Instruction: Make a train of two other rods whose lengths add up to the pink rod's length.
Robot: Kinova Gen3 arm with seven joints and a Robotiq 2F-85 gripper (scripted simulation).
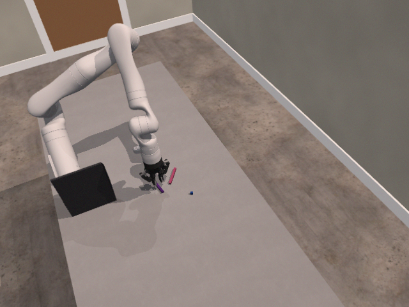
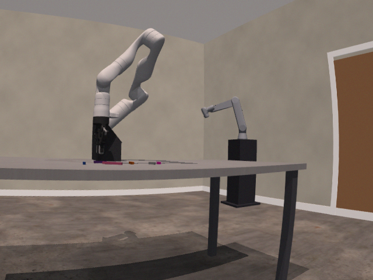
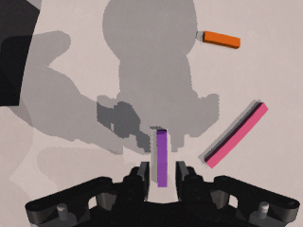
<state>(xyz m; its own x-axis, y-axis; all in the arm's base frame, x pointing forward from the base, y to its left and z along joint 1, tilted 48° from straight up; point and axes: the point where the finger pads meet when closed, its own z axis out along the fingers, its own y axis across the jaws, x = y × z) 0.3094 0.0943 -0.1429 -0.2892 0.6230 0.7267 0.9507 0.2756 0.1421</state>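
Now: the purple rod 5 cm below my hand. From my hand the other things lie so: orange rod 14 cm to the left, 5 cm below, 3 cm ahead; then blue rod 12 cm ahead, 8 cm to the right, 5 cm below; then pink rod 7 cm ahead, 5 cm to the left, 5 cm below.
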